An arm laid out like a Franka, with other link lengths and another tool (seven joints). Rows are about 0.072 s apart.
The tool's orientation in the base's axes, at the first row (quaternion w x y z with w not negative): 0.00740 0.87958 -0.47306 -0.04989
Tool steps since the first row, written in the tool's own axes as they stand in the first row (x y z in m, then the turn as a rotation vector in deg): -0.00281 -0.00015 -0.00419 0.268 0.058 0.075; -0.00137 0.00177 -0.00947 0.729 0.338 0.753; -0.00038 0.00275 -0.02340 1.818 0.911 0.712; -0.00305 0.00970 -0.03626 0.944 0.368 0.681; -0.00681 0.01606 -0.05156 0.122 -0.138 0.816; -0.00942 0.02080 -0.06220 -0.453 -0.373 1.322; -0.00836 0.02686 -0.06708 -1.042 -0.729 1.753; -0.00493 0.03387 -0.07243 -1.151 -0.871 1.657; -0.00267 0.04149 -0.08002 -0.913 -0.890 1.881; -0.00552 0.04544 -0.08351 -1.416 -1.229 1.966; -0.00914 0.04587 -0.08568 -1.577 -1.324 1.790; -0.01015 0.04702 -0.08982 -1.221 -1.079 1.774
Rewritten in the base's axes. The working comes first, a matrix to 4 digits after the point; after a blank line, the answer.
The tool's axes in the first row as the columns of a matrix, in the base's axes (used below as rounded here):
0.5474 -0.8315 -0.0948
-0.8329 -0.5523 0.0342
-0.0808 0.0602 -0.9949

-0.00102 0.00228 0.00439 0.091 -0.253 -0.093; -0.00132 -0.00016 0.00964 0.047 -0.768 -0.788; -0.00028 -0.00200 0.02348 0.170 -1.993 -0.800; -0.00630 -0.00406 0.03691 0.146 -0.966 -0.732; -0.01219 -0.00496 0.05281 0.104 0.003 -0.830; -0.01656 -0.00577 0.06390 -0.063 0.629 -1.301; -0.02055 -0.01017 0.06903 -0.130 1.330 -1.704; -0.02400 -0.01708 0.07450 -0.063 1.496 -1.608; -0.02837 -0.02343 0.08233 0.062 1.316 -1.851; -0.03289 -0.02335 0.08627 0.060 1.925 -1.916; -0.03502 -0.02065 0.08874 0.068 2.106 -1.733; -0.03614 -0.02059 0.09301 0.061 1.674 -1.731
